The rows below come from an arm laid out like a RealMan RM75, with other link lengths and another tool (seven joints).
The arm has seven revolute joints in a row. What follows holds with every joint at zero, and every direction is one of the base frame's. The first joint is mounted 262.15 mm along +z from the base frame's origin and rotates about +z. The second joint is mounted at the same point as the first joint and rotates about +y. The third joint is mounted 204.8 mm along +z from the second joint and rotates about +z. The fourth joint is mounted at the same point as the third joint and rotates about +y. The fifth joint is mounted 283.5 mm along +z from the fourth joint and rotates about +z. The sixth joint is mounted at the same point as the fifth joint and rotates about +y. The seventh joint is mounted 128.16 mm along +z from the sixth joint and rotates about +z. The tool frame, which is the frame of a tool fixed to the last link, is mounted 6 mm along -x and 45 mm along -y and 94 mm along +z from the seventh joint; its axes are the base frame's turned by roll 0, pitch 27.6 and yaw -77.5 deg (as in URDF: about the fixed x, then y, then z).
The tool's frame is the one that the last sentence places.
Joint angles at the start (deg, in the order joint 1, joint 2, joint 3, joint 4, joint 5, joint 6, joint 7):
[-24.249, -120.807, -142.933, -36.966, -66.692, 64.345, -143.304]
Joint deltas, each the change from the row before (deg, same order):
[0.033, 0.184, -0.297, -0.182, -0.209, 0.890, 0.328]
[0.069, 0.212, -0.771, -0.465, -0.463, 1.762, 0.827]
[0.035, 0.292, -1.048, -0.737, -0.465, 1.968, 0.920]
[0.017, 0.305, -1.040, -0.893, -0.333, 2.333, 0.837]
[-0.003, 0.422, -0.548, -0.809, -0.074, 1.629, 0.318]
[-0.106, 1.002, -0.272, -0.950, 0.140, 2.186, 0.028]
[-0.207, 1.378, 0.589, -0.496, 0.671, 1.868, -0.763]
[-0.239, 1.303, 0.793, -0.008, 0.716, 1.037, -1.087]
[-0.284, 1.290, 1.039, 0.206, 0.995, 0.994, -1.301]
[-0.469, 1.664, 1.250, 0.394, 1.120, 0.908, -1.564]
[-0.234, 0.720, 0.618, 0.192, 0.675, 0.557, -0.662]
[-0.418, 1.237, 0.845, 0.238, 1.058, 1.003, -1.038]
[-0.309, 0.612, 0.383, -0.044, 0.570, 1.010, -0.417]
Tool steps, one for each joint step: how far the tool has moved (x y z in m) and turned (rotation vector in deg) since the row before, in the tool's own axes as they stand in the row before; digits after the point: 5 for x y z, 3 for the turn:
[-0.00103, 0.00183, -0.00246, -0.142, -0.647, 0.288]
[-0.00259, 0.00387, -0.00495, -0.489, -1.396, 0.541]
[-0.00258, 0.00679, -0.00653, -0.892, -1.494, 0.673]
[-0.00355, 0.00669, -0.00734, -0.768, -1.676, 0.946]
[-0.00180, 0.00637, -0.00602, -0.525, -0.928, 0.912]
[-0.00167, 0.00896, -0.00847, -0.272, -0.913, 1.625]
[-0.00037, 0.00540, -0.00680, 0.908, -0.243, 1.815]
[0.00148, 0.00283, -0.00430, 1.207, 0.343, 1.136]
[0.00172, 0.00000, -0.00327, 1.774, 0.548, 1.133]
[0.00293, 0.00126, -0.00390, 1.954, 0.931, 1.227]
[0.00117, -0.00063, -0.00162, 1.101, 0.433, 0.736]
[0.00226, 0.00021, -0.00368, 1.614, 0.714, 1.173]
[-0.00067, 0.00017, -0.00279, 0.924, 0.029, 0.978]

